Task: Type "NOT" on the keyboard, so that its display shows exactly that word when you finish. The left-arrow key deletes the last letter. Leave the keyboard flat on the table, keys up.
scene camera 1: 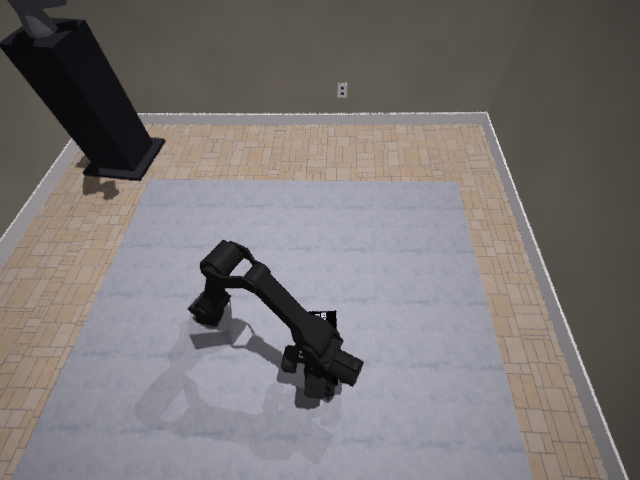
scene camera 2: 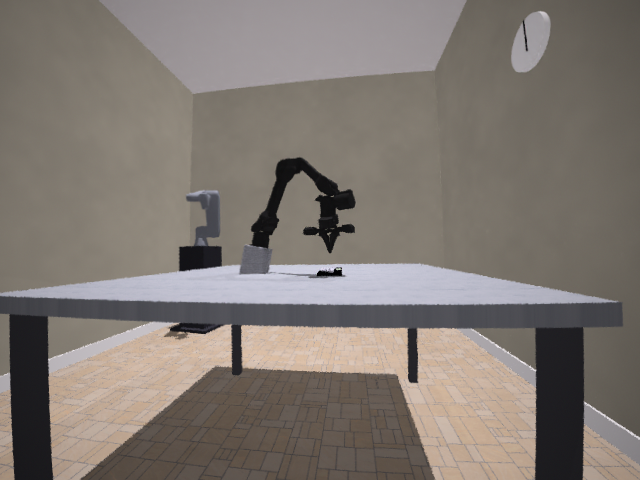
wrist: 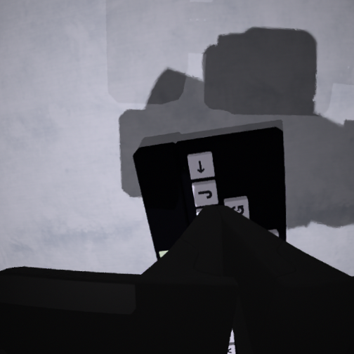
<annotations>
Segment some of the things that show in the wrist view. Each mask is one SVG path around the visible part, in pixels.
My gripper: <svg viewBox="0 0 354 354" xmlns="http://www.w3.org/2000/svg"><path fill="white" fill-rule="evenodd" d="M354 276L343 273L341 270L306 254L306 252L282 240L261 225L230 208L230 206L206 204L172 247L141 274L104 273L18 266L0 270L0 354L227 354L231 329L238 354L354 354Z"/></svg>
A black keyboard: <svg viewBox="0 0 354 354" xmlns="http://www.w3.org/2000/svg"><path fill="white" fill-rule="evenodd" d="M231 329L227 354L238 354ZM281 129L273 126L202 138L178 140L176 143L169 142L138 147L132 155L157 260L172 247L206 204L230 206L230 208L286 241L284 146Z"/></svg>
</annotations>
